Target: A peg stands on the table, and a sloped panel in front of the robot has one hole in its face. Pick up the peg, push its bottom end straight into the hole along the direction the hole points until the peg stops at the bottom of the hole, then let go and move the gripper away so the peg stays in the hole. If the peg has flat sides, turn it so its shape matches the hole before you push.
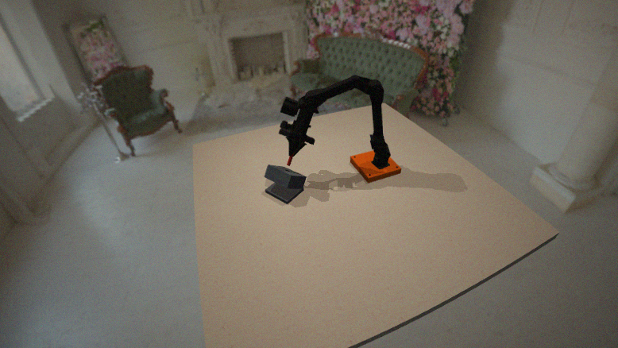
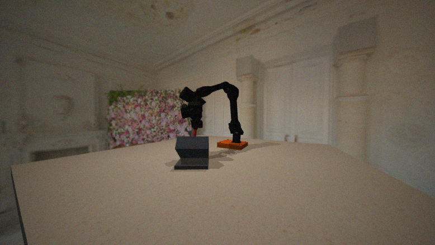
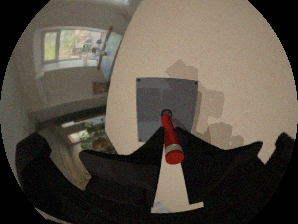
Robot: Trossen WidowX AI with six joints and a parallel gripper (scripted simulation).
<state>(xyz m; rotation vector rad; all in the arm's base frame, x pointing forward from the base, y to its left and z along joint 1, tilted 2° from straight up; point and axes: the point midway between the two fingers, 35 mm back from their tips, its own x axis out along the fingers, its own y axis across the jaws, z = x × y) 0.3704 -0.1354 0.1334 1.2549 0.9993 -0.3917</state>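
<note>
Right now my gripper tip is 4 cm short of the dark grey sloped panel, 2 cm to the right of it and 8 cm above it. Also, from my gripper tip: flat panel foot 6 cm ahead, 3 cm to the left, 14 cm below; then thin red peg 1 cm behind, 1 cm above.
</note>
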